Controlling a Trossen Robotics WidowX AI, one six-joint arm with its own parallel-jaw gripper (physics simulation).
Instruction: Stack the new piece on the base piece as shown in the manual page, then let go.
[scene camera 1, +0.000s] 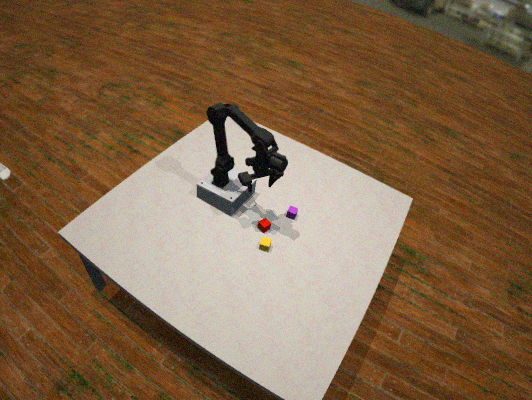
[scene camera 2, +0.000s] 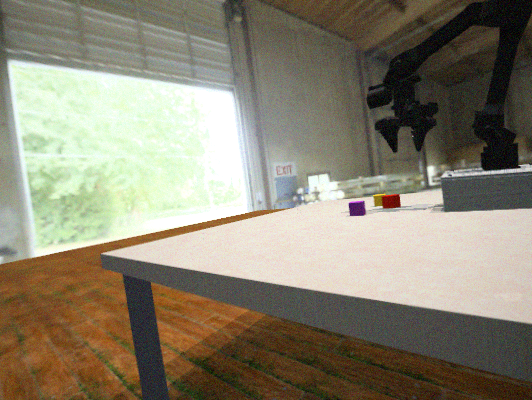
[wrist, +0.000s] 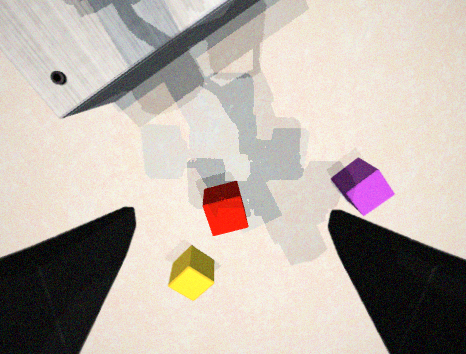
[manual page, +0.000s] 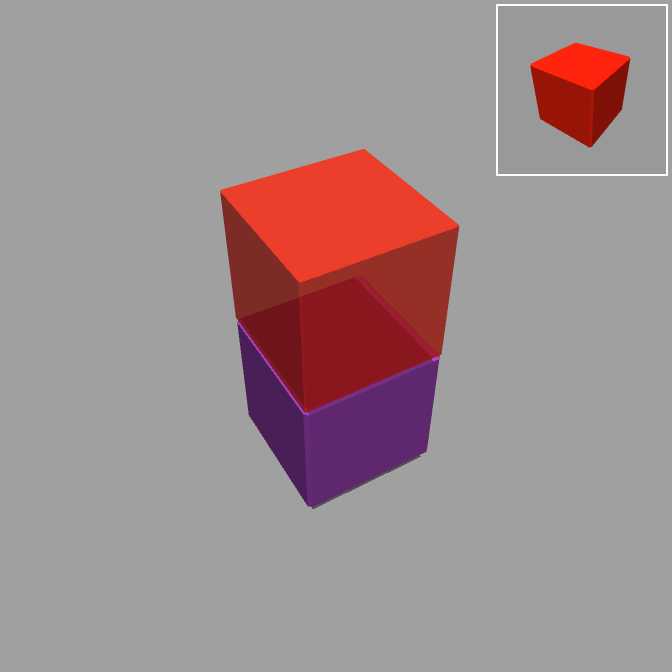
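Where they show: gripper, fingertip midpoint: (scene camera 1: 259, 189) (scene camera 2: 407, 152) (wrist: 234, 217); arm's base, origin of the base link: (scene camera 1: 220, 182) (scene camera 2: 500, 168).
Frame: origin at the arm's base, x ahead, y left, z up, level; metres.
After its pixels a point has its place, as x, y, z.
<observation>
A red cube (scene camera 1: 264, 225) {0.282, -0.078, -0.046} (scene camera 2: 391, 201) {0.270, -0.037, -0.065} (wrist: 226, 210) {0.269, -0.056, -0.046} lies on the table, between a yellow cube (scene camera 1: 265, 244) {0.334, -0.168, -0.047} (scene camera 2: 379, 200) {0.325, -0.133, -0.066} (wrist: 192, 274) {0.315, -0.141, -0.046} and a purple cube (scene camera 1: 292, 212) {0.355, 0.064, -0.047} (scene camera 2: 357, 208) {0.343, 0.101, -0.065} (wrist: 364, 187) {0.337, 0.078, -0.046}. The three cubes stand apart from one another. In scene camera 2 the red cube partly covers the yellow one. My gripper (scene camera 1: 261, 184) {0.207, -0.014, 0.084} (scene camera 2: 407, 150) {0.207, -0.014, 0.084} (wrist: 234, 217) {0.207, -0.014, 0.084} is open and empty, high above the table. In the wrist view the red cube shows between the fingertips, the yellow cube lower left of it, and the purple cube beyond the right fingertip.
The arm's grey base block (scene camera 1: 216, 198) {0.030, -0.079, -0.023} (scene camera 2: 480, 194) {0.058, 0.125, -0.051} (wrist: 30, 55) {0.080, -0.069, 0.008} stands on the white table (scene camera 1: 200, 280) {0.188, -0.444, -0.088} (scene camera 2: 280, 250) {0.374, 0.495, -0.087}, close to the red cube. The arm casts shadows around the red cube. The wooden floor (scene camera 1: 450, 300) surrounds the table.
</observation>
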